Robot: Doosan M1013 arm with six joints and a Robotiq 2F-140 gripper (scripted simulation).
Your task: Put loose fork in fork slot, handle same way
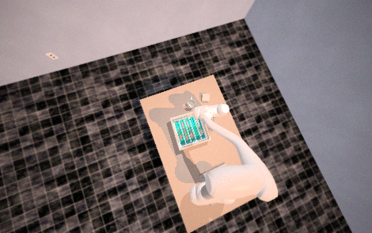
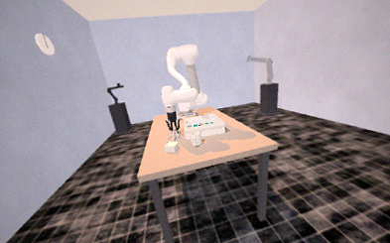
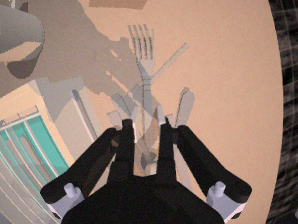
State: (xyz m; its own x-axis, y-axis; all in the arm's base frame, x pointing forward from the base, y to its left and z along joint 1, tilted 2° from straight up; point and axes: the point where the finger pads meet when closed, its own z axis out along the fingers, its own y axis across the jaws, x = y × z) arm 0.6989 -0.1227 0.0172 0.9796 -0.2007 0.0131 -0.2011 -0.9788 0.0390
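My hand is 25 cm to the right of the tray, 8 cm past it and 2 cm below it. Round my hand: box (22 cm ahead, 2 cm to the right, 1 cm below); then white cup (19 cm ahead, 17 cm to the left).
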